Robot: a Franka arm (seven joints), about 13 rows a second.
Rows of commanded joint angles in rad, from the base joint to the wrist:
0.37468 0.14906 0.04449 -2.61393 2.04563 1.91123 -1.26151
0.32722 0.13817 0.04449 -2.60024 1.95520 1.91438 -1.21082
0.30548 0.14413 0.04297 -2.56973 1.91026 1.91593 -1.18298
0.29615 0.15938 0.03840 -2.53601 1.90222 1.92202 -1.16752
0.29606 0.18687 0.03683 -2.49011 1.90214 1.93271 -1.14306
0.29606 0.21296 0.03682 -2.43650 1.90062 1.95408 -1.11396
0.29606 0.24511 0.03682 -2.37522 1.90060 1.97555 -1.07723
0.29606 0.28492 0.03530 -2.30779 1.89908 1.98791 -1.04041
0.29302 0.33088 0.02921 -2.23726 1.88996 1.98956 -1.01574
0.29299 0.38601 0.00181 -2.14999 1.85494 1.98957 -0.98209
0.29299 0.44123 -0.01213 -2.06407 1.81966 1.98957 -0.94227
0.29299 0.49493 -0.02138 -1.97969 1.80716 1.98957 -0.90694
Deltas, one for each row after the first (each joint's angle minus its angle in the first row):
-0.04746 -0.01089 0.00000 0.01369 -0.09043 0.00315 0.05069
-0.06920 -0.00493 -0.00152 0.04420 -0.13537 0.00470 0.07853
-0.07853 0.01032 -0.00609 0.07792 -0.14341 0.01079 0.09399
-0.07862 0.03781 -0.00766 0.12382 -0.14349 0.02148 0.11845
-0.07862 0.06390 -0.00767 0.17743 -0.14501 0.04285 0.14755
-0.07862 0.09605 -0.00767 0.23871 -0.14503 0.06432 0.18428
-0.07862 0.13586 -0.00919 0.30614 -0.14655 0.07668 0.22110
-0.08166 0.18182 -0.01528 0.37667 -0.15567 0.07833 0.24577
-0.08169 0.23695 -0.04268 0.46394 -0.19069 0.07834 0.27942
-0.08169 0.29217 -0.05662 0.54986 -0.22597 0.07834 0.31924
-0.08169 0.34587 -0.06587 0.63424 -0.23847 0.07834 0.35457

